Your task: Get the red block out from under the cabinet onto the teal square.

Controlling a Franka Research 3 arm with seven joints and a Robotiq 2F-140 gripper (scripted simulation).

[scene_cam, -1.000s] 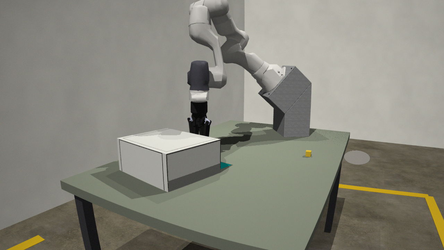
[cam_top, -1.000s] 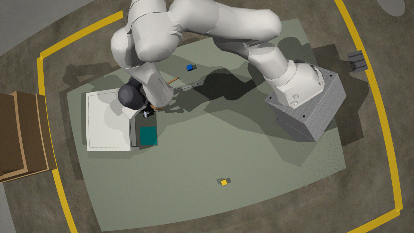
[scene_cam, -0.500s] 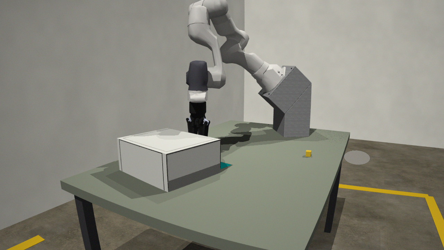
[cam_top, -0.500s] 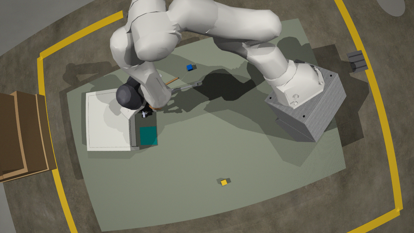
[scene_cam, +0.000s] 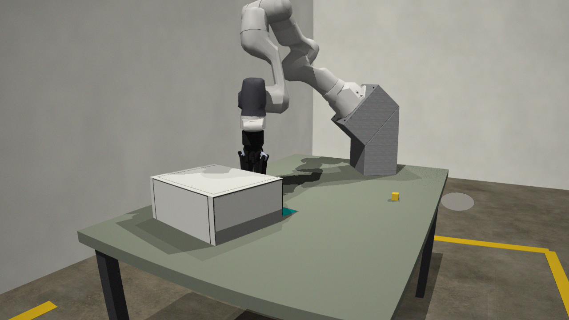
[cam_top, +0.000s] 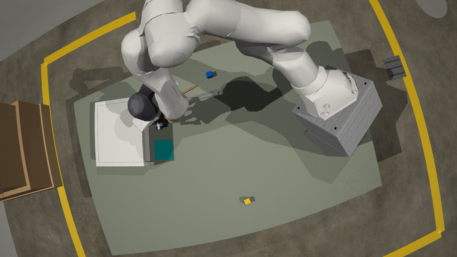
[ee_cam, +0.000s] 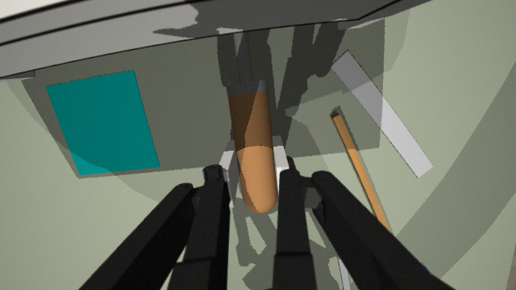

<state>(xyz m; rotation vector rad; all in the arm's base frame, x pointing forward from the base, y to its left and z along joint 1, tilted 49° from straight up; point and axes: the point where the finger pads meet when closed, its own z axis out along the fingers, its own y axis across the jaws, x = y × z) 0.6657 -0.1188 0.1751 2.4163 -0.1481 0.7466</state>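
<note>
The teal square lies 80 mm ahead of my hand, 130 mm to the left of it and 40 mm below it. Round my hand: grey hook tool (140 mm ahead, 10 mm to the right, 20 mm below); grey strip (20 mm behind, 120 mm to the right, 40 mm below); wooden stick (80 mm behind, 90 mm to the right, 30 mm below).
</note>
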